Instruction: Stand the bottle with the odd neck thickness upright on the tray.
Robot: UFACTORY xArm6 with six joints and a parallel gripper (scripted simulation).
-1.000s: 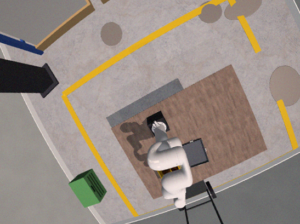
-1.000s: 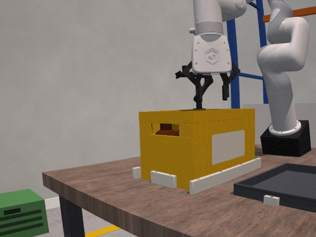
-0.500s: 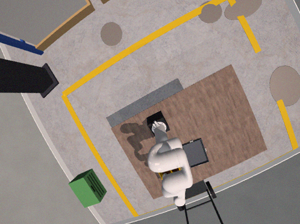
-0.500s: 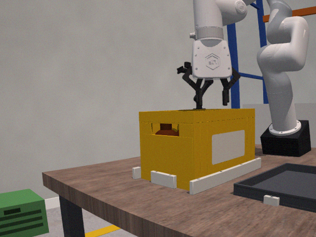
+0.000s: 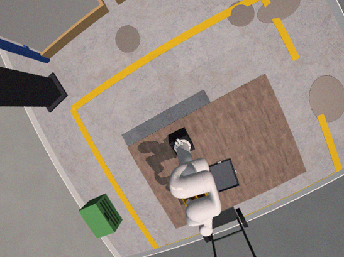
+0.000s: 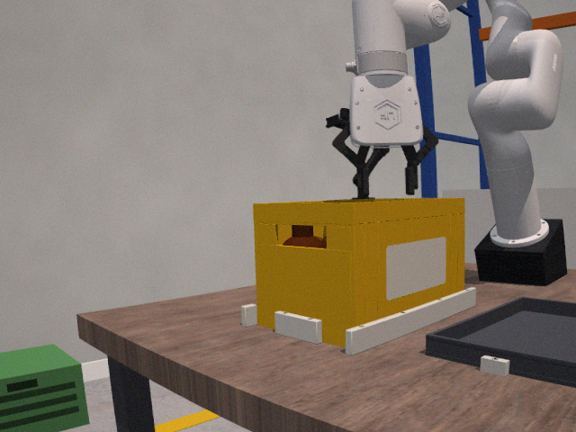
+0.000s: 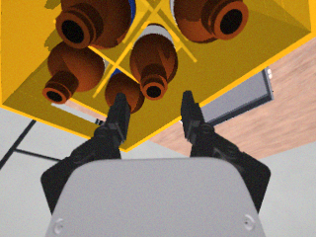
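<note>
Right now the yellow crate is 110 mm below my hand, 40 mm to the right of it and 10 mm behind it. The rest, counted from my hand: dark tray: 230 mm to the left, 190 mm below, 20 mm ahead.
</note>
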